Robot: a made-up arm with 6 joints.
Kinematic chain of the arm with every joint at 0, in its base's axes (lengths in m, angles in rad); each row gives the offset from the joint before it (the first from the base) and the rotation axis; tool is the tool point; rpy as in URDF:
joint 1: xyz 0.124 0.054 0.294 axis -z
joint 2: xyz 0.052 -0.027 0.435 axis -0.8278 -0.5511 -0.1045
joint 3: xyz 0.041 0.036 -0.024 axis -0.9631 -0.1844 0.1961
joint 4: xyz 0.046 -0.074 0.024 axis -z
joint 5: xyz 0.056 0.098 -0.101 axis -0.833 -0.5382 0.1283
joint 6: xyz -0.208 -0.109 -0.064 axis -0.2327 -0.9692 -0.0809
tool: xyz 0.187 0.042 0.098 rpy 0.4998 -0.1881 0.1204
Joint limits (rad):
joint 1: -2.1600..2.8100
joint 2: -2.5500..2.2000
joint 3: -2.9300..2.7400
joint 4: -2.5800..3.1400
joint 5: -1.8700..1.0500
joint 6: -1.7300..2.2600
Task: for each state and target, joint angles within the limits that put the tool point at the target. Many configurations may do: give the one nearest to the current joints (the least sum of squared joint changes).
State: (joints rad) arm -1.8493 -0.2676 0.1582 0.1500 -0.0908 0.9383
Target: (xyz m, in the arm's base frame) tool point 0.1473 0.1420 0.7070
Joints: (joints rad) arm -1.8288 -0.6175 -0.4242 -0.1681 -0.1316 0.6722
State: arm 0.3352 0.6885 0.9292 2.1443 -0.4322 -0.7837
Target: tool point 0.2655 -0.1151 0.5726
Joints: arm 0.1012 -0.0902 0.2728 2.2469 -0.2233 -0.5816
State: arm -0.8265 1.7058 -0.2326 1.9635 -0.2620 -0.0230
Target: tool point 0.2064 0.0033 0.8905
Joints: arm -0.2558 2.0243 0.0051 2.1998 -0.1455 -0.1970
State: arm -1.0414 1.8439 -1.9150 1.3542 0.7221 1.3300
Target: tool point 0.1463 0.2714 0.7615
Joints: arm -0.7404 1.9149 -1.7387 1.2322 0.8312 1.2712
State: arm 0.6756 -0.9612 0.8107 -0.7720 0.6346 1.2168
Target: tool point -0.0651 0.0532 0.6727
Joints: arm 1.0446 -0.9719 0.6442 -0.6332 0.7017 1.5722
